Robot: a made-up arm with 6 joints. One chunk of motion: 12 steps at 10 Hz.
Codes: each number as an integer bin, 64 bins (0 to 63) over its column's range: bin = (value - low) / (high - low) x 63, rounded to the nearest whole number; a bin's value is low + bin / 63 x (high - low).
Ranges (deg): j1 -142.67..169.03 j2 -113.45..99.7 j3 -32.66..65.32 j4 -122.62..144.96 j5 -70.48..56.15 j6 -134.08..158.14
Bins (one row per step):
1: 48 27 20 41 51 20
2: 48 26 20 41 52 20
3: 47 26 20 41 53 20
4: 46 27 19 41 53 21
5: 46 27 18 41 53 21
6: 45 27 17 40 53 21
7: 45 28 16 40 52 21
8: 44 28 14 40 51 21
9: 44 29 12 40 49 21
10: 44 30 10 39 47 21
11: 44 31 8 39 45 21
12: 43 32 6 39 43 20
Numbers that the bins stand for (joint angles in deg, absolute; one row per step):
1: 94.82 -22.10 -1.56 51.52 32.03 -41.31
2: 94.82 -25.48 -1.56 51.52 34.04 -41.31
3: 89.87 -25.48 -1.56 51.52 36.05 -41.31
4: 84.92 -22.10 -3.11 51.52 36.05 -36.67
5: 84.92 -22.10 -4.67 51.52 36.05 -36.67
6: 79.97 -22.10 -6.22 47.27 36.05 -36.67
7: 79.97 -18.72 -7.78 47.27 34.04 -36.67
8: 75.03 -18.72 -10.89 47.27 32.03 -36.67
9: 75.03 -15.33 -14.00 47.27 28.01 -36.67
10: 75.03 -11.95 -17.11 43.02 23.99 -36.67
11: 75.03 -8.57 -20.22 43.02 19.97 -36.67
12: 70.08 -5.18 -23.33 43.02 15.95 -41.31

